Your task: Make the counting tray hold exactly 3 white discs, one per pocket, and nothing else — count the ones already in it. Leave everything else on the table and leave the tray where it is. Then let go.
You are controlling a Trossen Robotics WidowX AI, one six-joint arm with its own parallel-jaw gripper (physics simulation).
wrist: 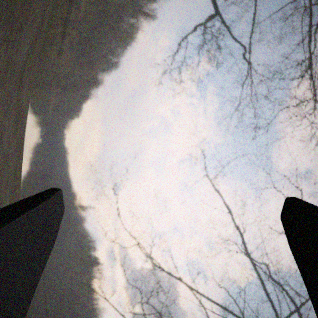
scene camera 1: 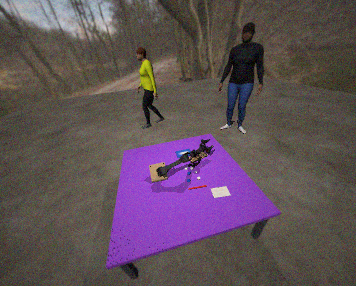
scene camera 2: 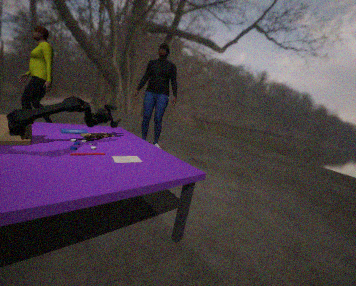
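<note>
My gripper (scene camera 1: 210, 146) (scene camera 2: 115, 115) (wrist: 176, 205) is open and empty, raised above the far part of the table; its two dark fingers stand wide apart against sky and trees in the wrist view. A small tan tray-like piece (scene camera 1: 199, 158) (scene camera 2: 101, 136) lies below the arm's outer end, partly hidden by it and by shadow; its pockets and what they hold cannot be made out. A white disc (scene camera 1: 198, 178) (scene camera 2: 93, 147) lies on the near side of it, with small white pieces close by. Blue discs (scene camera 1: 188, 180) (scene camera 2: 74, 148) lie beside them.
The purple table (scene camera 1: 165, 215) (scene camera 2: 150, 172) bears a red stick (scene camera 1: 198, 187) (scene camera 2: 88, 154), a white card (scene camera 1: 220, 192) (scene camera 2: 127, 159) and a blue item (scene camera 1: 183, 153) (scene camera 2: 74, 131) behind the arm. The arm's base stands on a tan board (scene camera 1: 153, 172). Two people stand beyond the table.
</note>
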